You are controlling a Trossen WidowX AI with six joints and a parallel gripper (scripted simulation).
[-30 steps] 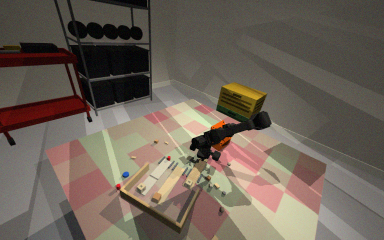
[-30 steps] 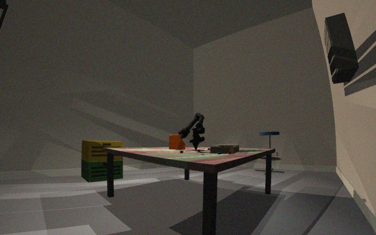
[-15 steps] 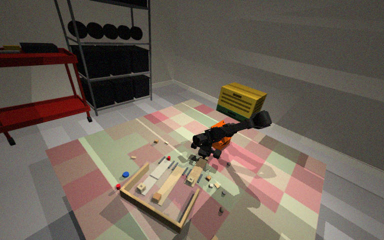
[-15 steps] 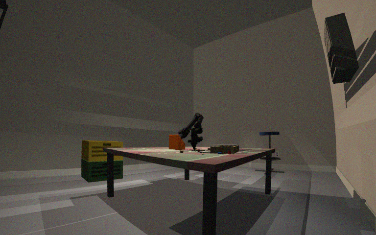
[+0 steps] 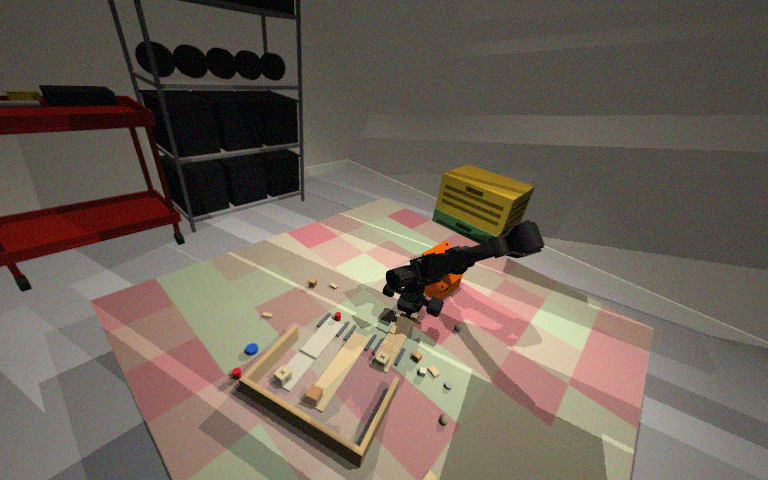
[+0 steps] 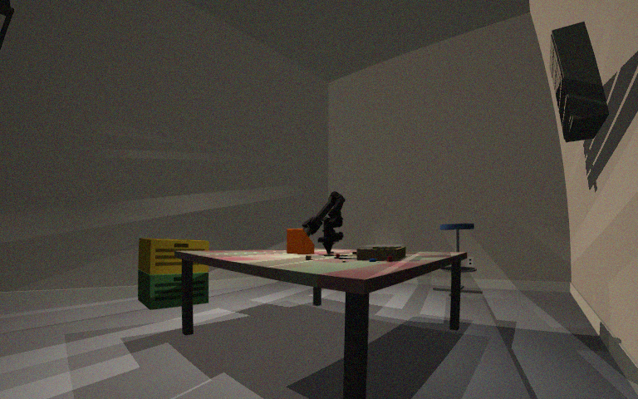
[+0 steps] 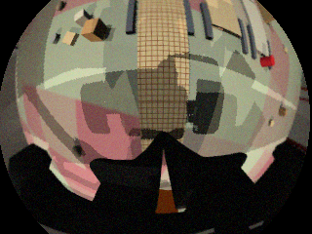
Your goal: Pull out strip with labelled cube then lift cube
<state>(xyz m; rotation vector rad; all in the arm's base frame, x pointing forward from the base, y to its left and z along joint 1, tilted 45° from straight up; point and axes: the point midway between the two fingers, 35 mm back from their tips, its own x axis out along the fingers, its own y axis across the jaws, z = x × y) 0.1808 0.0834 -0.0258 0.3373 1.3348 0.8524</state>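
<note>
The grid strip lies 9 cm ahead of my gripper tip and 3 cm to the left of it. The rest, counted from my gripper tip: blue disc: 43 cm ahead, 18 cm to the right.
</note>
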